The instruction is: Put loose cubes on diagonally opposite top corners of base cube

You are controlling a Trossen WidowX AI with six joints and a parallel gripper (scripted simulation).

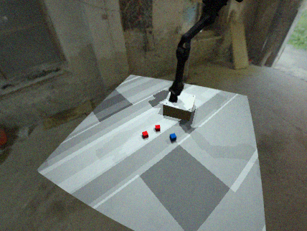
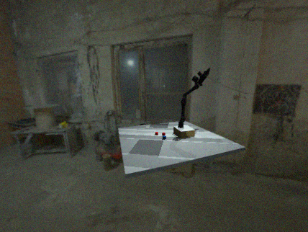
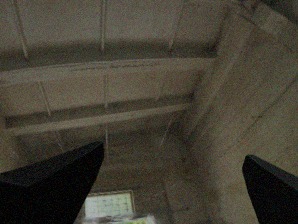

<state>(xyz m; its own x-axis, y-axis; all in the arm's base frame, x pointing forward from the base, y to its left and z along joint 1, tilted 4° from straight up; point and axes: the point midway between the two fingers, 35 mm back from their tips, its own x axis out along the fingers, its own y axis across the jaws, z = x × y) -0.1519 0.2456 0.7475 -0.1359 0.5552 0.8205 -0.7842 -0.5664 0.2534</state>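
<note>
The blue base cube lies 460 mm ahead of my gripper tip, 270 mm to the right of it and 840 mm below it.
</note>
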